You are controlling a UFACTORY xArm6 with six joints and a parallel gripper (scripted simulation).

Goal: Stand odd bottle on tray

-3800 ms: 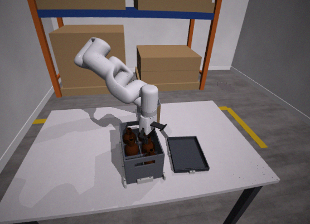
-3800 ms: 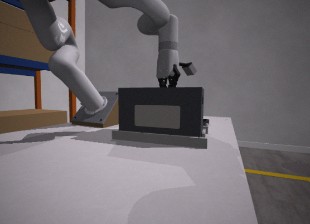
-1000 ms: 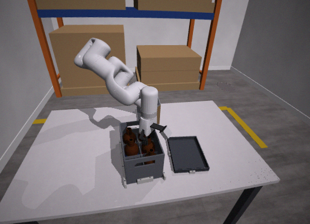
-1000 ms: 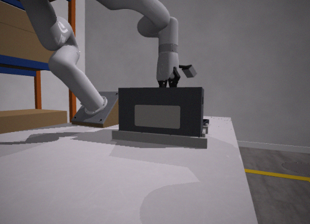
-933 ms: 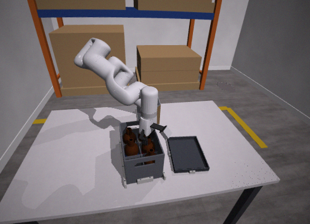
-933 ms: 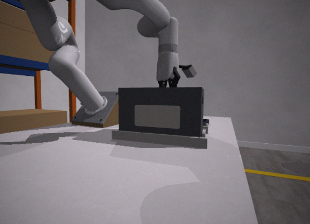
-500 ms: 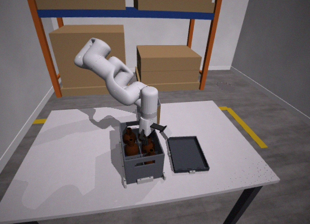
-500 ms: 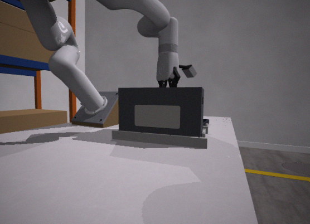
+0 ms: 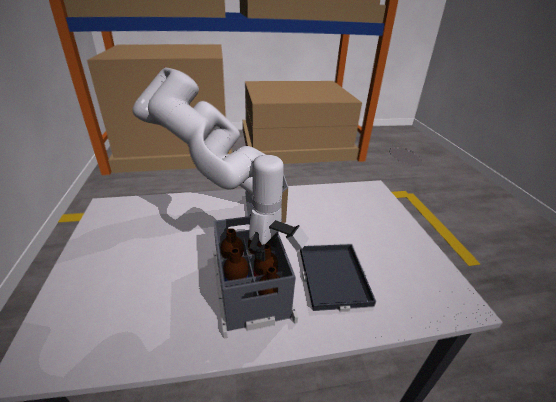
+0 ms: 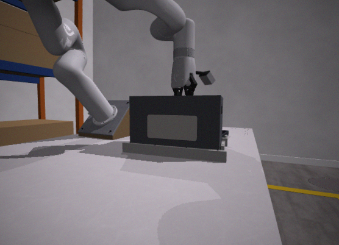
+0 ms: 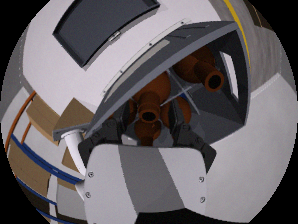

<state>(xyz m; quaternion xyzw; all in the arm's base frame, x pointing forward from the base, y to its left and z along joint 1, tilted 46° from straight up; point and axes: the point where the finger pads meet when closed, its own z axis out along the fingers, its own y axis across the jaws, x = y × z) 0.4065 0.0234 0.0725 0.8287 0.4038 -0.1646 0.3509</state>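
My gripper is now 10 mm short of the dark grey crate, 50 mm to the left of it and 70 mm above it. The rest, counted from my hand: glass bottle (90 mm behind, 10 mm to the right, 70 mm below); then dark tray (10 mm behind, 230 mm to the left, 150 mm below).
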